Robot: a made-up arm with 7 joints. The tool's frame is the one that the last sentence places. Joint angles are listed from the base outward.
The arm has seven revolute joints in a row. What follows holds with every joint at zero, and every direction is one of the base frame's.
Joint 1 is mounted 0.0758 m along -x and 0.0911 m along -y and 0.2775 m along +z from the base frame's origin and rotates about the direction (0.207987, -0.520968, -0.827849), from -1.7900 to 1.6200 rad.
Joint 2 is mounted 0.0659 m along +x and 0.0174 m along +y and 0.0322 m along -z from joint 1 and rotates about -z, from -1.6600 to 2.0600 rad.
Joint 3 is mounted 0.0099 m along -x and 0.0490 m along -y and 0.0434 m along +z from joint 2 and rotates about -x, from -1.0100 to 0.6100 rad.
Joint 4 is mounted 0.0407 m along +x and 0.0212 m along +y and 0.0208 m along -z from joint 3 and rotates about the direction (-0.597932, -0.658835, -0.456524), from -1.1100 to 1.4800 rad.
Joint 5 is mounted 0.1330 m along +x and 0.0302 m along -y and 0.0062 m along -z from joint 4 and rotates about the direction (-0.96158, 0.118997, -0.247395), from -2.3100 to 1.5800 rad.
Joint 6 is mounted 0.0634 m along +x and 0.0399 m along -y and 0.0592 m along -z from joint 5 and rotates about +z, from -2.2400 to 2.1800 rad.
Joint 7 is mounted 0.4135 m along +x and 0.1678 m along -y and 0.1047 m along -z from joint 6 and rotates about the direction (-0.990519, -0.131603, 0.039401), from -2.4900 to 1.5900 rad.
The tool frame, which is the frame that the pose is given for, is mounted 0.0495 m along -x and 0.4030 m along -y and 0.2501 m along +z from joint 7; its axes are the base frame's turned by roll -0.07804, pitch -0.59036 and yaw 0.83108 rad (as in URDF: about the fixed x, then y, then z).
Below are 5 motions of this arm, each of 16 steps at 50 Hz.
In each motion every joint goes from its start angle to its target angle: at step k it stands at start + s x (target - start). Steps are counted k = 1, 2, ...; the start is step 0. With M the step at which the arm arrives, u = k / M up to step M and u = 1 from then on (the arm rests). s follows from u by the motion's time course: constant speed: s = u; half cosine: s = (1 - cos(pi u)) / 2; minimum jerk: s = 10 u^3 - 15 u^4 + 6 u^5.
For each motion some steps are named. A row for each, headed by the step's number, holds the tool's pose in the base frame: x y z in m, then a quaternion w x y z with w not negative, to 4 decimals.
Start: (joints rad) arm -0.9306 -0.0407 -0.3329 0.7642 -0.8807 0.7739 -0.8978
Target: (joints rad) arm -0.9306 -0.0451 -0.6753 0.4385 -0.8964 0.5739 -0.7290
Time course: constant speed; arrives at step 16
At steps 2, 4, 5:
2: 0.7510 0.4445 -0.1148 0.2642 0.8039 -0.1002 0.5234
4: 0.7400 0.4354 -0.1514 0.2663 0.8212 -0.1135 0.4917
5: 0.7332 0.4316 -0.1696 0.2673 0.8294 -0.1198 0.4756

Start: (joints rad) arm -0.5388 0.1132 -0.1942 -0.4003 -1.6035 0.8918 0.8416
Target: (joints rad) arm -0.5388 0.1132 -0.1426 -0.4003 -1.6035 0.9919 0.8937
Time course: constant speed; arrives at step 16
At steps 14, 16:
14: 0.6514 -0.0616 0.0954 0.4148 0.5062 -0.6814 0.3277
16: 0.6498 -0.0657 0.1024 0.4131 0.5006 -0.6853 0.3305

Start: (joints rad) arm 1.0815 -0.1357 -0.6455 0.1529 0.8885 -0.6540 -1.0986
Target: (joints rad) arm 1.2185 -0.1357 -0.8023 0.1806 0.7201 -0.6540 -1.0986
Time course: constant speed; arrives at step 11
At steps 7, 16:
7: -0.3814 -0.5920 -0.2944 0.4029 0.1512 -0.7852 -0.4453
16: -0.3102 -0.5639 -0.3510 0.3496 0.1861 -0.7983 -0.4538

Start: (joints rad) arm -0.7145 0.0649 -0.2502 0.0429 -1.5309 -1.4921 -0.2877
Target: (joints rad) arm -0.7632 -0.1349 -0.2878 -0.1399 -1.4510 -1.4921 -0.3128
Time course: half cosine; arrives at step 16
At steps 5, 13, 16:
5: -0.3783 -0.2517 -0.2588 0.7392 0.5634 0.2089 -0.3041
13: -0.4159 -0.2955 -0.2086 0.7321 0.5324 0.3240 -0.2751
16: -0.4191 -0.3020 -0.2021 0.7308 0.5277 0.3377 -0.2712

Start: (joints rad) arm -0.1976 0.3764 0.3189 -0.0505 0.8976 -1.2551 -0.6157
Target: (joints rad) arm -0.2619 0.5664 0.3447 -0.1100 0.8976 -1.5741 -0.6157
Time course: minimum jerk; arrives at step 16
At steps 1, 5, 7, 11, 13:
1: -0.3960 -0.3198 0.7537 0.7275 -0.5168 -0.4424 -0.0890
5: -0.4204 -0.2878 0.7326 0.7107 -0.5333 -0.4461 -0.1073
7: -0.4457 -0.2503 0.7068 0.6902 -0.5522 -0.4499 -0.1277
11: -0.4897 -0.1682 0.6460 0.6426 -0.5919 -0.4564 -0.1684
13: -0.5002 -0.1434 0.6263 0.6273 -0.6037 -0.4580 -0.1798

